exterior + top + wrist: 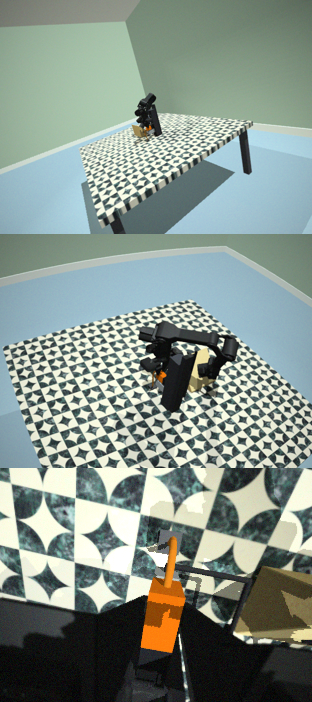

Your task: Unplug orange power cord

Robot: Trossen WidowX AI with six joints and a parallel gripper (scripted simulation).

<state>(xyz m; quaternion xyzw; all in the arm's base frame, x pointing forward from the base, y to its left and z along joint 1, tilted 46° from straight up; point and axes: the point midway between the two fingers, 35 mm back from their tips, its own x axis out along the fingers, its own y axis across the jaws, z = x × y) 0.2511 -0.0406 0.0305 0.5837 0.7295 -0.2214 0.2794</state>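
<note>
Now: the tall black box 13 cm to the left of my gripper tip, 4 cm above it and 2 cm behind it. Also, from my gripper tip: orange plug 3 cm to the left, 1 cm behind.
</note>
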